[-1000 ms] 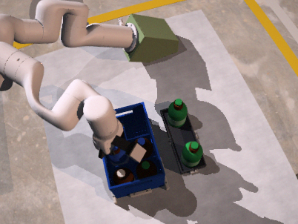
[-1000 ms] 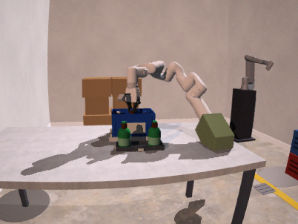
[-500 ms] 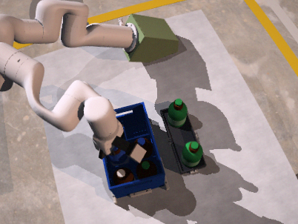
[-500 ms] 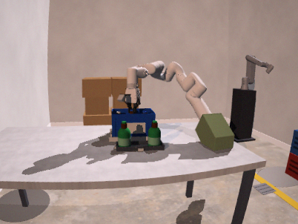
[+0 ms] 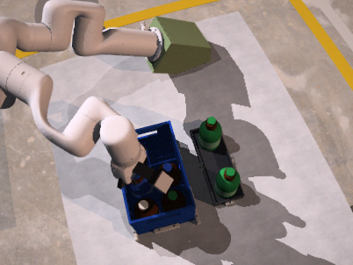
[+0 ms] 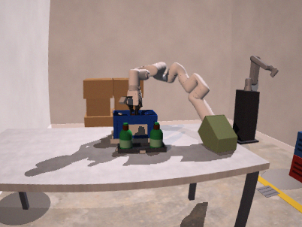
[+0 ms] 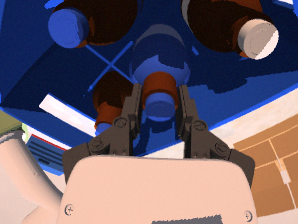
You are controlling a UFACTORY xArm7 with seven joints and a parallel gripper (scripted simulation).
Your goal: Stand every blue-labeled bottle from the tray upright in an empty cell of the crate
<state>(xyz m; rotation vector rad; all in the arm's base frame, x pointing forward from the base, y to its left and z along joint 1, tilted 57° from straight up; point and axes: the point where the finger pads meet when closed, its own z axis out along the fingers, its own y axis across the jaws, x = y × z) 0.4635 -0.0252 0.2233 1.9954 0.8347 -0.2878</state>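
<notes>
The blue-labeled bottle is 70 mm below my hand. The rest, counted from my hand: black tray (260 mm to the left, 150 mm below); blue crate (80 mm below, 50 mm to the left, 10 mm ahead).
</notes>
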